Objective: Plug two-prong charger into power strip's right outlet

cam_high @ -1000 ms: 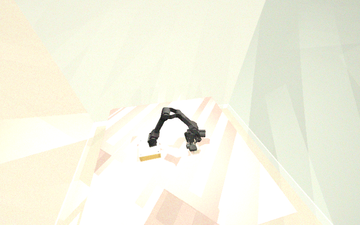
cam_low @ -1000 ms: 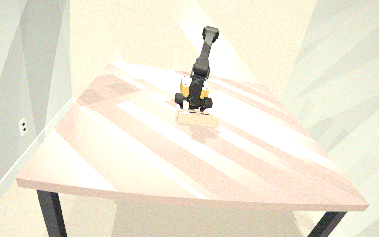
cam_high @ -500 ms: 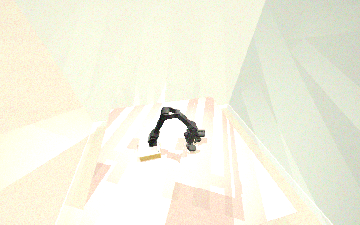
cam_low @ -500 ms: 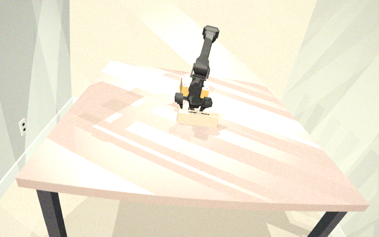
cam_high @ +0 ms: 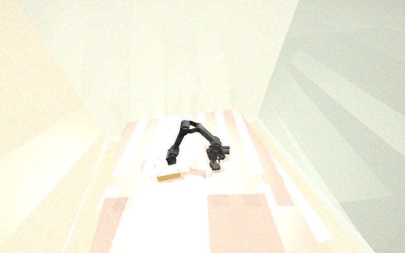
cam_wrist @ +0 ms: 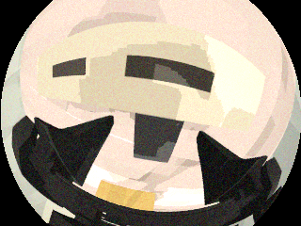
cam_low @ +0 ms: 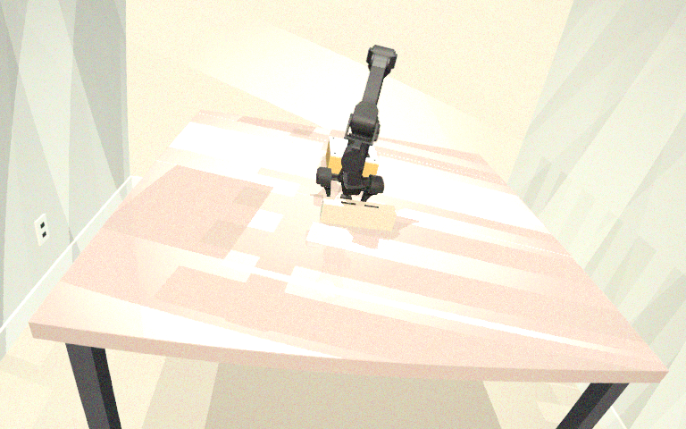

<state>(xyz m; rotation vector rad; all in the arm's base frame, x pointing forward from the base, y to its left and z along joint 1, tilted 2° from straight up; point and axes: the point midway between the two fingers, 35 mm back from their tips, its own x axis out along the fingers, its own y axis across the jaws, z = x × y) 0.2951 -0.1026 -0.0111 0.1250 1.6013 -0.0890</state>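
Right now my gripper tip is 3 cm short of the two-prong charger and 1 cm below it.
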